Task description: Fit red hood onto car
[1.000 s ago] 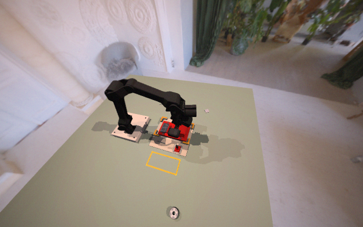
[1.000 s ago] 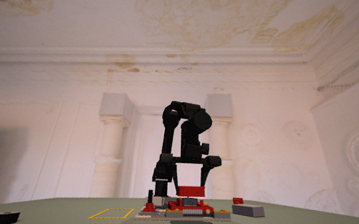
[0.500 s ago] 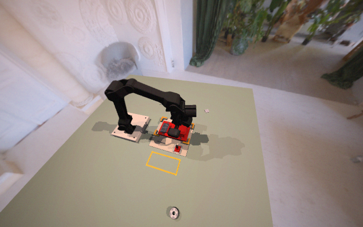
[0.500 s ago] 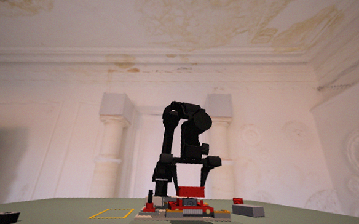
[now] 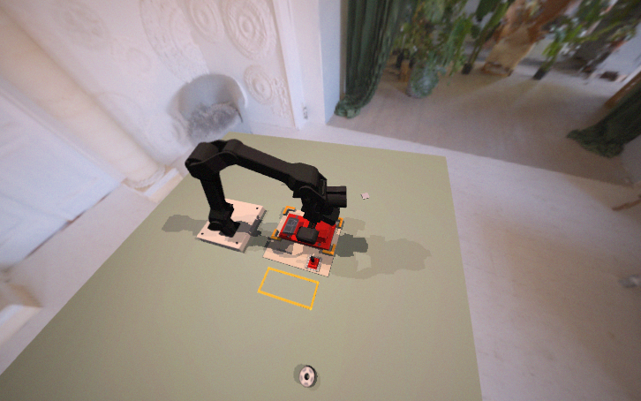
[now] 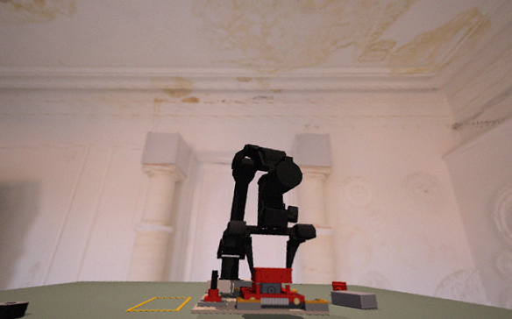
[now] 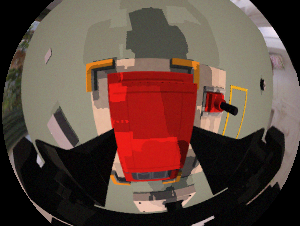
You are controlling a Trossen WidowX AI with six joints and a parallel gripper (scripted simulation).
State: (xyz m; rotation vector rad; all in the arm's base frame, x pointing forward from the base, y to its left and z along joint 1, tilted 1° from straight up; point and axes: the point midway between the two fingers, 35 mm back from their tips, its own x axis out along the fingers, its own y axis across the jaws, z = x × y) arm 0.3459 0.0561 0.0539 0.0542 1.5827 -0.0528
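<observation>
Right now the grey engine block is 30 mm below my gripper tip. Round my gripper tip: small grey tile (220 mm to the left, 160 mm ahead, 50 mm below); then red hood (right at my gripper tip).
</observation>
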